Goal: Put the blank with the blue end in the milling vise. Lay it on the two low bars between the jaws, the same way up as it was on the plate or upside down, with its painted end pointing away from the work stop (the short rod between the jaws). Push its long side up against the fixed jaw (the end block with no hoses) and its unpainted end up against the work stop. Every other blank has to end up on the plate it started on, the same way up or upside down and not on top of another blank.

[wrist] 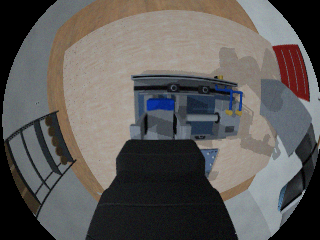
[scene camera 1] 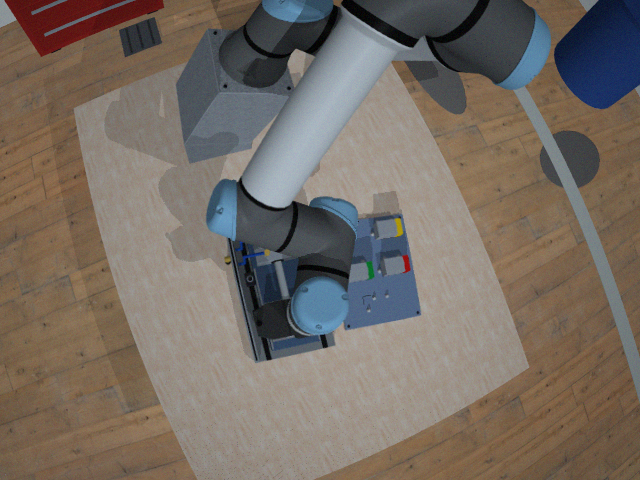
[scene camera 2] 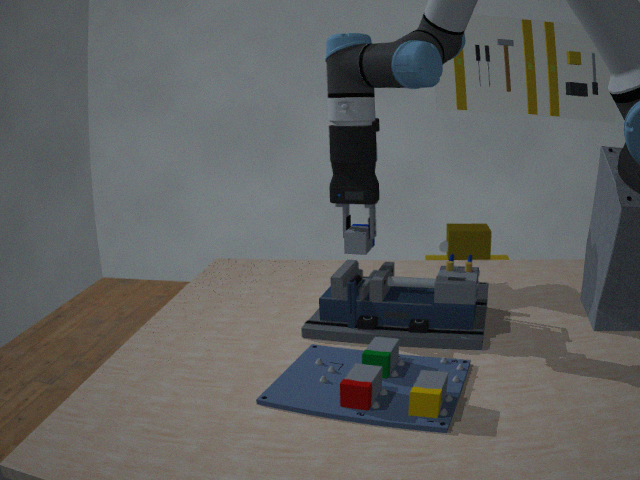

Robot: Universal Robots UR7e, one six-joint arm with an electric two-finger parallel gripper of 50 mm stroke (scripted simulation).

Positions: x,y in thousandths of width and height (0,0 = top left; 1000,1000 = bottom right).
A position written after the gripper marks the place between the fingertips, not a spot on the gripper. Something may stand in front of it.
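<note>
You'd find the gripper (scene camera 2: 562,495) here, and it's visible in the wrist view too, the gripper (wrist: 502,498). There's a yellow-ended blank (scene camera 2: 668,824), a red-ended blank (scene camera 2: 560,814) and a green-ended blank (scene camera 2: 598,732), though the wrist view doesn't show the green-ended blank, since it's hidden by the gripper.
</note>
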